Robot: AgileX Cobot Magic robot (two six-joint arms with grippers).
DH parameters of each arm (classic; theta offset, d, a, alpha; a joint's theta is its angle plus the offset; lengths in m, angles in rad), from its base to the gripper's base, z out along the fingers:
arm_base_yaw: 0 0.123 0 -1.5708
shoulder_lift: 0.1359 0 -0.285 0
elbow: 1.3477 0 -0.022 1.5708
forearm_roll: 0 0.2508 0 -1.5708
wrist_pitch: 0 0 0.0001 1.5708
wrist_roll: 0 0.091 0 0
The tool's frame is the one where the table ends.
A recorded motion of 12 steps. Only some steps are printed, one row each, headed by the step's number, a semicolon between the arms.
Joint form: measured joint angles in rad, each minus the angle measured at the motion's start. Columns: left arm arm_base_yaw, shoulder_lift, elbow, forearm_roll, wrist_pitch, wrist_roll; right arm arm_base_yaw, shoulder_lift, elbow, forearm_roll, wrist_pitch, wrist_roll.
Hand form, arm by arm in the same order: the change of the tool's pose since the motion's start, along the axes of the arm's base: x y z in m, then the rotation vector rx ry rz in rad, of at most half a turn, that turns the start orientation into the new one. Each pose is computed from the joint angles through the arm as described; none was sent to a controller.
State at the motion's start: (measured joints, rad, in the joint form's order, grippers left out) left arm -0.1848 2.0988 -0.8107 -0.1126 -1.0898 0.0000; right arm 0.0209 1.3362 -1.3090 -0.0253 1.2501 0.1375
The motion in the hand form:
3: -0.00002 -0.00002 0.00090 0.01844 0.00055 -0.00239; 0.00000 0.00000 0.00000 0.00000 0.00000 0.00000
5: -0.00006 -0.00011 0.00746 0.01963 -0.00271 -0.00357; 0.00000 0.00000 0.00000 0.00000 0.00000 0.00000
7: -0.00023 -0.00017 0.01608 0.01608 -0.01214 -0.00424; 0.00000 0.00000 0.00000 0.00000 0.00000 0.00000
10: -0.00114 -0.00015 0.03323 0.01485 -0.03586 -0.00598; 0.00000 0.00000 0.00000 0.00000 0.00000 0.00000
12: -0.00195 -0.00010 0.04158 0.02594 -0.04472 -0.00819; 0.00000 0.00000 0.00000 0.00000 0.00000 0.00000
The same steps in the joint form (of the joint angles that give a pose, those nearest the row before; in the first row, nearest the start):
3: 0.0000 -0.0038 0.0000 0.0000 0.0059 0.0189; 0.0000 0.0000 0.0000 0.0000 0.0000 0.0000
5: 0.0000 -0.0257 0.0000 0.0000 0.0245 0.0226; 0.0000 0.0000 0.0000 0.0000 0.0000 0.0000
7: 0.0000 -0.0527 0.0000 0.0000 0.0418 0.0226; 0.0000 0.0000 0.0000 0.0000 0.0000 0.0000
10: 0.0000 -0.1052 0.0000 0.0000 0.0703 0.0287; 0.0000 0.0000 0.0000 0.0000 0.0000 0.0000
12: 0.0000 -0.1320 0.0000 0.0000 0.0891 0.0432; 0.0000 0.0000 0.0000 0.0000 0.0000 0.0000

